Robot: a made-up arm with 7 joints.
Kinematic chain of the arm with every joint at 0, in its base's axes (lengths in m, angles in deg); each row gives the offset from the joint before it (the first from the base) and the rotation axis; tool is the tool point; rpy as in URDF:
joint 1: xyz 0 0 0.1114 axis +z
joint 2: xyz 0 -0.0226 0.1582 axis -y
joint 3: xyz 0 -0.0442 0.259 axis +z
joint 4: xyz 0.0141 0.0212 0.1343 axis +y
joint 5: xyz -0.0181 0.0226 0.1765 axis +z
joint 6: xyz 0 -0.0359 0.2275 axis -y
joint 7: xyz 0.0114 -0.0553 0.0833 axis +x
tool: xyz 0 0 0 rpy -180 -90 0
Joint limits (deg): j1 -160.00..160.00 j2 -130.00..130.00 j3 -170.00..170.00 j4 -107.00..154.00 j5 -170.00..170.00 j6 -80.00..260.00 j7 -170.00..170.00
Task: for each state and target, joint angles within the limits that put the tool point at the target. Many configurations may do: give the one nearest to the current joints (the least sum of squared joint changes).
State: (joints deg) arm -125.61 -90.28 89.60 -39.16 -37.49 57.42 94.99
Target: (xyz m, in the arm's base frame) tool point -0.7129 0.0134 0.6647
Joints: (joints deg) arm -145.83 -62.86 78.53 -35.42 -41.62 53.68 94.99
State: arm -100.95 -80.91 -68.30 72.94 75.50 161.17 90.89
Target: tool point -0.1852 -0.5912 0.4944
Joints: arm -69.53 -60.16 -76.76 55.42 69.86 159.75 90.89
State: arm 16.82 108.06 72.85 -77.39 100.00 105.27 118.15
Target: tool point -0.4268 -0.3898 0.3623
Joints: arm -6.15 89.05 97.16 -101.85 88.36 112.87 118.15
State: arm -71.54 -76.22 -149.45 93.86 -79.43 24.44 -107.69
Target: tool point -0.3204 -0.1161 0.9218
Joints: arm -85.37 -48.55 -154.12 90.71 -79.21 22.89 -107.69
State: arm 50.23 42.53 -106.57 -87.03 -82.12 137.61 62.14
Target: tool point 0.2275 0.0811 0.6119
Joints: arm 21.90 19.53 -150.86 -97.30 -91.92 131.75 62.14
